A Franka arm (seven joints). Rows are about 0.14 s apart.
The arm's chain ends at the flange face. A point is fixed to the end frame.
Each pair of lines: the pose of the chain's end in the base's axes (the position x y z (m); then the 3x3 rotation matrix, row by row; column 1 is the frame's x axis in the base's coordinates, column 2 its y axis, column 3 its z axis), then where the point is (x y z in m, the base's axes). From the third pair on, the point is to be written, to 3 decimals.
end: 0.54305, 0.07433, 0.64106; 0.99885, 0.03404, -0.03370; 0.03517, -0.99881, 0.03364; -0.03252, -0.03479, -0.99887
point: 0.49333 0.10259 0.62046
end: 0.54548, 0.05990, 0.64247; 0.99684, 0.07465, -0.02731; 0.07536, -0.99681, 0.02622; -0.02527, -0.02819, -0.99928
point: 0.49482 0.08600 0.62132
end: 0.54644, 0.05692, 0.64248; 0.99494, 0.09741, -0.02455; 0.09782, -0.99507, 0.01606; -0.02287, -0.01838, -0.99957
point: 0.495 0.082 0.621
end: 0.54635, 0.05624, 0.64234; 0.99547, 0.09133, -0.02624; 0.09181, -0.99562, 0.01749; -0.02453, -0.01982, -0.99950
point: 0.495 0.081 0.621
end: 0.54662, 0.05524, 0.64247; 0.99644, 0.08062, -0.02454; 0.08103, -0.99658, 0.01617; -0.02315, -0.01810, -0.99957
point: 0.496 0.081 0.621
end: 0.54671, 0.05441, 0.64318; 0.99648, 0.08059, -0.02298; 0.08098, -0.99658, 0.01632; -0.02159, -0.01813, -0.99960
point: 0.496 0.080 0.622
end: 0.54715, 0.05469, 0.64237; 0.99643, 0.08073, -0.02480; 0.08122, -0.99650, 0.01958; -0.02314, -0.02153, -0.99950
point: 0.496 0.080 0.621
